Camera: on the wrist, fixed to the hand. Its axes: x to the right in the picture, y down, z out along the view.
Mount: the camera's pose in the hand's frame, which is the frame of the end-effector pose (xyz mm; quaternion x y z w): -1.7 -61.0 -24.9 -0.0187 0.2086 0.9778 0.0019
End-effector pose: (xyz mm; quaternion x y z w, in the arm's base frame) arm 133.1 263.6 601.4 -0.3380 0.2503 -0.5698 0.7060
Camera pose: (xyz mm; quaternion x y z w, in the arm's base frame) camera 75.6 253.0 631.8 0.3498 0.4889 0.6234 0.5000
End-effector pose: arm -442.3 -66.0 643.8 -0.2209 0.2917 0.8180 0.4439
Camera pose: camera -386.7 -57.2 609.5 -0.1059 -0.2938 -0.3950 0.8640
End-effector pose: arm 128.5 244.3 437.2 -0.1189 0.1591 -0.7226 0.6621
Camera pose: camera 63.1 252.2 438.0 0.2937 0.2682 0.6242 0.6724
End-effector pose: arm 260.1 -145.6 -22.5 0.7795 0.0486 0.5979 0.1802
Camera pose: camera 244.5 -83.8 -39.3 0.0791 0.7357 -0.3409 0.5799
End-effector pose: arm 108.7 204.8 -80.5 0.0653 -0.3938 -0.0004 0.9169
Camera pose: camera 128.6 147.4 -106.0 -0.4020 0.1267 0.9028 0.0855
